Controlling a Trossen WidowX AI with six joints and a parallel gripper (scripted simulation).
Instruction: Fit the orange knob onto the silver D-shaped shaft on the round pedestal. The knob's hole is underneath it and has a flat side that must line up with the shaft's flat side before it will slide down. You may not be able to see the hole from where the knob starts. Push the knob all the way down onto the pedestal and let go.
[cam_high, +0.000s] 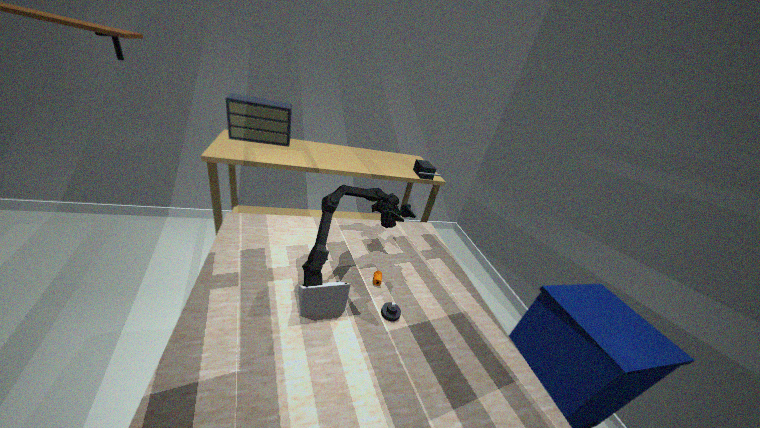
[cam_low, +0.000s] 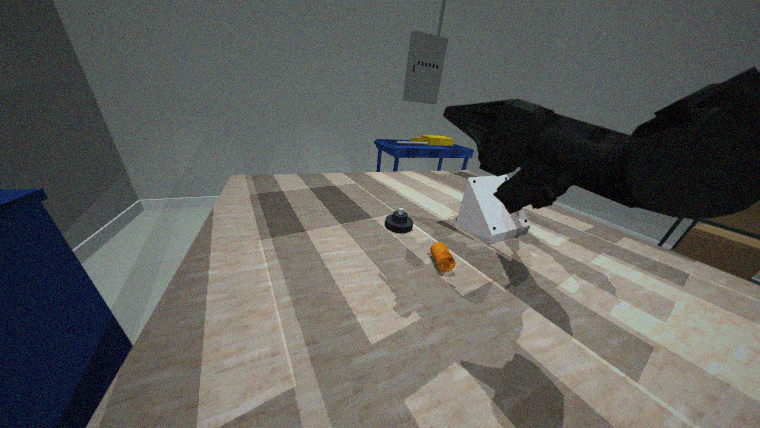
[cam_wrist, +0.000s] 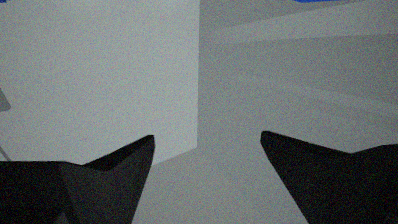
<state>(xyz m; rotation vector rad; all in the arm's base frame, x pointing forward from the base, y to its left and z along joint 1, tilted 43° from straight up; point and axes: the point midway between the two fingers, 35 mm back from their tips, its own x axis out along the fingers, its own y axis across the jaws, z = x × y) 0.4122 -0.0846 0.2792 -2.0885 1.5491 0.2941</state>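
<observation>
The orange knob is 310 mm below my gripper tip, 110 mm behind it and 40 mm to the right of it. Round my gripper tip: pedestal: 300 mm below, 240 mm to the right, 130 mm behind.
</observation>
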